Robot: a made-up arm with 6 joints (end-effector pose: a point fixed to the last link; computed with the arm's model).
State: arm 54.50 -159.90 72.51 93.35 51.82 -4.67
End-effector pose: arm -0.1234 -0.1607 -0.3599 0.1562 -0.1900 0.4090 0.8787
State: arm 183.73 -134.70 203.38 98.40 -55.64 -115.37
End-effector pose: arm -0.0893 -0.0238 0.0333 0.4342 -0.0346 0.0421 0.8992
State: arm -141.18 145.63 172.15 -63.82 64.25 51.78
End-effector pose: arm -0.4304 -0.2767 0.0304 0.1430 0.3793 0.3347 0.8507
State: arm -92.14 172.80 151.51 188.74 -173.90 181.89
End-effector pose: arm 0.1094 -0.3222 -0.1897 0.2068 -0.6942 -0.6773 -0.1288
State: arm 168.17 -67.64 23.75 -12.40 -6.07 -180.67
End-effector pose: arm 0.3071 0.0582 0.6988 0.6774 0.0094 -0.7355 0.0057
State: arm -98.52 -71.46 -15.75 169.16 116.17 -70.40
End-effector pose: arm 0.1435 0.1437 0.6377 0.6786 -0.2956 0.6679 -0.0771
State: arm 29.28 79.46 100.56 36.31 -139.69 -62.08
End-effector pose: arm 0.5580 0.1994 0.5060 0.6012 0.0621 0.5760 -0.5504
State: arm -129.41 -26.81 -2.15 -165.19 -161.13 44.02
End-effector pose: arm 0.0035 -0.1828 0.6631 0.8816 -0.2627 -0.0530 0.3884
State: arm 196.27 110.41 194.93 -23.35 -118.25 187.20
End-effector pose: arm -0.4053 -0.0008 0.4496 0.2544 -0.3457 0.8929 0.1361
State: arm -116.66 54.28 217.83 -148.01 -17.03 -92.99
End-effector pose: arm 0.0943 -0.0443 0.6106 0.7566 0.4673 0.2245 0.3984
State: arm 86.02 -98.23 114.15 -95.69 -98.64 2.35
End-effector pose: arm -0.0573 -0.6488 0.1609 0.0563 -0.1111 -0.8807 0.4570
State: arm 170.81 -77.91 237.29 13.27 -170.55 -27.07
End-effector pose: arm 0.1079 0.1036 0.1437 0.2979 -0.9029 -0.0496 -0.3057
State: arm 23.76 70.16 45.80 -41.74 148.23 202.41
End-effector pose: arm 0.5457 0.1401 0.1812 0.0908 -0.5311 0.4084 -0.7368
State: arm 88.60 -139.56 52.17 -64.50 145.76 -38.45
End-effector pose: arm 0.0398 -0.5368 0.0616 0.8517 -0.1974 -0.0708 0.4803
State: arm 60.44 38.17 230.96 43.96 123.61 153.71
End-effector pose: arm 0.0415 -0.1060 0.3792 0.2354 -0.5992 -0.4979 0.5811
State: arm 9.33 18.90 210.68 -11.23 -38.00 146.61
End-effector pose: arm -0.1723 -0.1504 0.5442 0.0988 -0.1977 -0.3808 -0.8979
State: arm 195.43 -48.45 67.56 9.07 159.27 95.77
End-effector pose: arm 0.3529 0.2232 0.7531 0.5480 0.4011 0.5560 -0.4793
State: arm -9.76 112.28 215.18 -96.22 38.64 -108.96
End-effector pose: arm 0.3561 -0.0478 0.4652 0.3207 -0.5395 0.0903 -0.7732
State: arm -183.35 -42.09 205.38 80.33 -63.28 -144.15
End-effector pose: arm 0.2284 0.0073 0.1880 0.6602 -0.4950 -0.1395 0.5474
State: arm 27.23 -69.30 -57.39 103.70 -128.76 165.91
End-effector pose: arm -0.0477 0.0082 0.5650 0.3183 0.5317 -0.6938 -0.3669
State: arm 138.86 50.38 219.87 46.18 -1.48 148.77
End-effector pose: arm 0.1000 0.0256 0.4484 0.9221 -0.1574 -0.0486 -0.3502
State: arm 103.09 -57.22 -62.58 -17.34 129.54 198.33
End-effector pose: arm 0.1098 0.0453 0.3833 0.6477 -0.5064 -0.1929 -0.5356
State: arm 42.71 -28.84 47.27 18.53 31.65 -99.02
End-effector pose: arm -0.0132 -0.1707 0.8636 0.2510 0.5273 -0.3994 0.7067
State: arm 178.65 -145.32 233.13 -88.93 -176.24 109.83
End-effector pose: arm -0.1376 0.0055 -0.0259 0.9723 -0.1640 0.1659 -0.0172
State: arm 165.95 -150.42 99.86 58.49 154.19 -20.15
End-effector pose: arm 0.1787 0.0214 -0.3426 0.3221 -0.3162 -0.4274 -0.7833
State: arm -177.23 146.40 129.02 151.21 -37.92 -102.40
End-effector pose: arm -0.4858 -0.1313 -0.0434 0.1768 0.0726 -0.4240 0.8853
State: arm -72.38 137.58 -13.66 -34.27 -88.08 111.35
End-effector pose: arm -0.1194 0.0408 -0.0631 0.3056 0.7811 0.1666 0.5183
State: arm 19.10 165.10 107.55 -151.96 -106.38 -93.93
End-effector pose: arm 0.1533 0.1678 -0.3408 0.6303 -0.5432 -0.5546 0.0063
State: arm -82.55 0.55 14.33 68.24 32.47 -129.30
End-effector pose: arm -0.0100 -0.2746 0.7838 0.8405 0.3015 -0.3403 -0.2949
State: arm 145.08 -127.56 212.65 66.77 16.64 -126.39
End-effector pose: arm -0.0217 0.0742 0.0685 0.1985 -0.0035 0.5350 0.8212
